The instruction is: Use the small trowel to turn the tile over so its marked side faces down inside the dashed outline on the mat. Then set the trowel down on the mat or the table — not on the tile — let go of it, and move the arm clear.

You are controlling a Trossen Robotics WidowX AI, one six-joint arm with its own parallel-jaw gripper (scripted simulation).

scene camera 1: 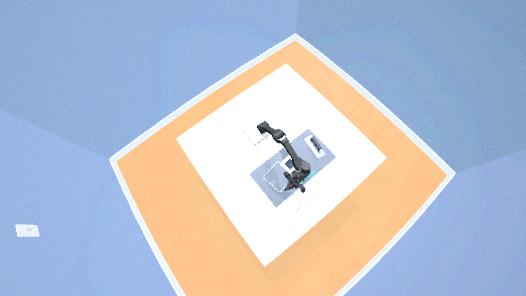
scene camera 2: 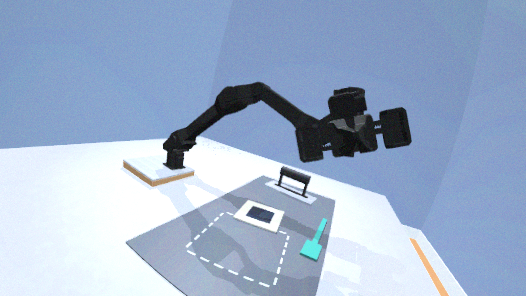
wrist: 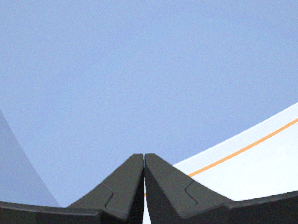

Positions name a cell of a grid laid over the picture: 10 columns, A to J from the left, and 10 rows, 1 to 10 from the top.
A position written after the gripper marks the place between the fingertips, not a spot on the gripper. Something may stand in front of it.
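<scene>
Grey mat (scene camera 2: E9), (scene camera 1: F6). Gripper (scene camera 2: G5), (wrist: E8): shut, holding nothing.
</scene>
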